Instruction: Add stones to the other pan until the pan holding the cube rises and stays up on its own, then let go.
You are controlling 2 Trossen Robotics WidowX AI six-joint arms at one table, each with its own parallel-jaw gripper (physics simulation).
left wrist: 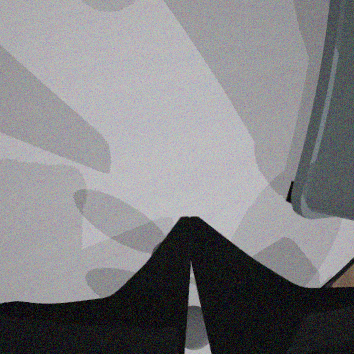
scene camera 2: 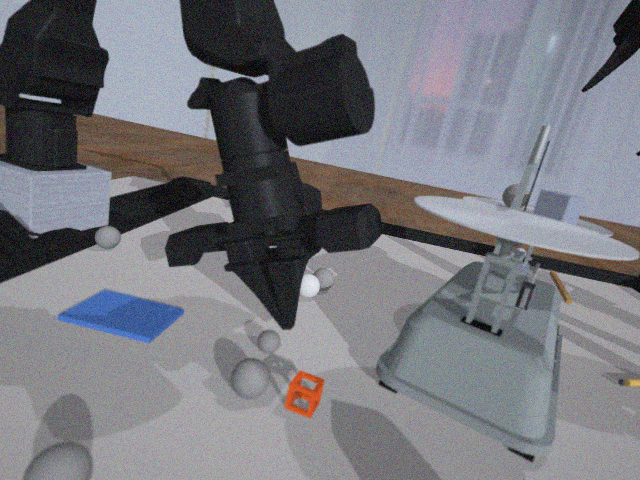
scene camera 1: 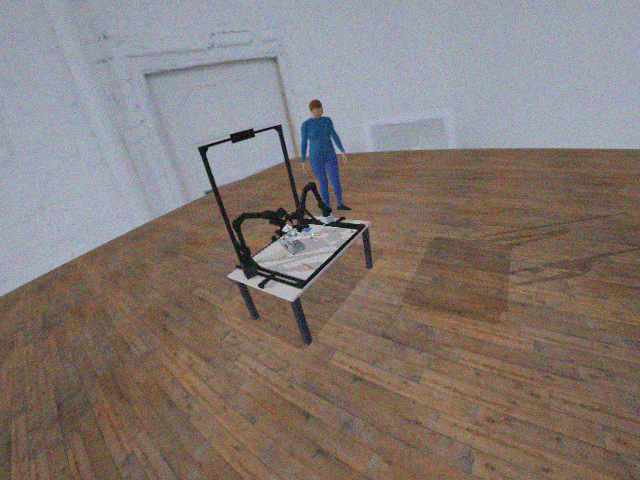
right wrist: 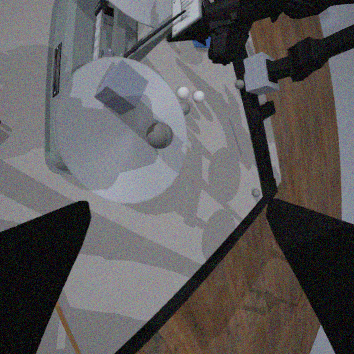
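Pixels of known places: left gripper, between the fingertips: (left wrist: pixel 188 224) (scene camera 2: pixel 288 328) (right wrist: pixel 166 38); right gripper, between the fingertips: (scene camera 2: pixel 609 121) (scene camera 1: pixel 289 228) (right wrist: pixel 179 208); left arm's base, origin of its link: (scene camera 2: pixel 41 163) (scene camera 1: pixel 326 215) (right wrist: pixel 271 71); right arm's base, origin of its link: (scene camera 1: pixel 248 266).
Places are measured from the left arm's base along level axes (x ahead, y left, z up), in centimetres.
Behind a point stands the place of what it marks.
Observation:
The balance (scene camera 1: pixel 293 245) @[x 55.8, y 18.0, z -1.8 cm] (scene camera 2: pixel 465 361) @[x 49.4, y -4.7, z -3.8 cm] (left wrist: pixel 332 150) @[x 44.1, y 0.2, z -6.3 cm] stands on the table. A blue-grey cube (scene camera 2: pixel 555 205) @[x 54.1, y 12.3, z 7.5 cm] (right wrist: pixel 121 87) @[x 55.3, y 14.2, z 8.6 cm] and a grey stone (scene camera 2: pixel 511 195) @[x 50.3, y 17.0, z 7.1 cm] (right wrist: pixel 160 135) @[x 51.6, y 18.4, z 8.2 cm] rest on one pan (right wrist: pixel 87 150) @[x 58.0, y 18.9, z 5.6 cm]. The other pan (scene camera 2: pixel 454 214) @[x 45.8, y -5.3, z 6.8 cm] is nearer scene camera 2; its surface is seen nearly edge-on. Loose stones (scene camera 2: pixel 250 378) @[x 35.9, y -12.8, z -6.6 cm] (scene camera 2: pixel 268 341) @[x 34.1, y -6.4, z -7.3 cm] (scene camera 2: pixel 309 285) @[x 32.3, y 6.9, z -6.8 cm] (scene camera 2: pixel 324 279) @[x 32.8, y 10.2, z -6.9 cm] (scene camera 2: pixel 108 237) @[x 8.1, y 1.9, z -7.0 cm] (scene camera 2: pixel 59 462) @[x 32.4, y -24.2, z -6.1 cm] lie on the table. My left gripper (scene camera 2: pixel 287 326) @[x 34.5, y -3.3, z -7.2 cm] (left wrist: pixel 188 224) @[x 34.5, y -3.3, z -7.2 cm] is shut and empty, pointing down left of the balance, close to a small stone. My right gripper (right wrist: pixel 179 208) @[x 57.7, y 22.8, z 16.7 cm] is open and empty, beyond the cube's pan.
An orange open-frame cube (scene camera 2: pixel 305 395) @[x 39.2, y -9.6, z -8.5 cm] lies near two stones. A blue slab (scene camera 2: pixel 121 315) @[x 21.3, y -9.3, z -8.3 cm] lies at the left in scene camera 2, with a pale block (scene camera 2: pixel 69 201) @[x 5.0, y -0.7, z -3.1 cm] (right wrist: pixel 260 72) @[x 5.0, y 0.9, z -1.3 cm] behind it. Yellow sticks (scene camera 2: pixel 560 287) @[x 63.3, y 44.1, z -8.2 cm] (right wrist: pixel 67 327) @[x 63.4, y 45.0, z -8.1 cm] lie beside the balance. A person (scene camera 1: pixel 317 136) stands behind the table.

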